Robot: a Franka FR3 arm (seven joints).
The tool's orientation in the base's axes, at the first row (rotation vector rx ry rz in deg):
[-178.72 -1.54 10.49]
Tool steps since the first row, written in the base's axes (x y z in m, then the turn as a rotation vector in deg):
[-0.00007 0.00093 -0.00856 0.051 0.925 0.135]
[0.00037 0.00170 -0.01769 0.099 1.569 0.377]
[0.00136 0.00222 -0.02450 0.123 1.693 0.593]
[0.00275 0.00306 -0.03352 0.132 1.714 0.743]
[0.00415 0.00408 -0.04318 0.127 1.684 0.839]
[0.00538 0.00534 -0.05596 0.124 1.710 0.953]
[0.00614 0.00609 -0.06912 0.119 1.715 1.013]
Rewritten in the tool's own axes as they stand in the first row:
[0.00095 -0.00078 0.00852 0.052 -0.926 -0.125]
[0.00246 -0.00138 0.01755 0.083 -1.574 -0.361]
[0.00425 -0.00176 0.02420 0.084 -1.701 -0.576]
[0.00670 -0.00242 0.03301 0.075 -1.725 -0.726]
[0.00924 -0.00324 0.04246 0.059 -1.696 -0.821]
[0.01198 -0.00425 0.05502 0.043 -1.724 -0.934]
[0.01428 -0.00476 0.06801 0.031 -1.731 -0.993]

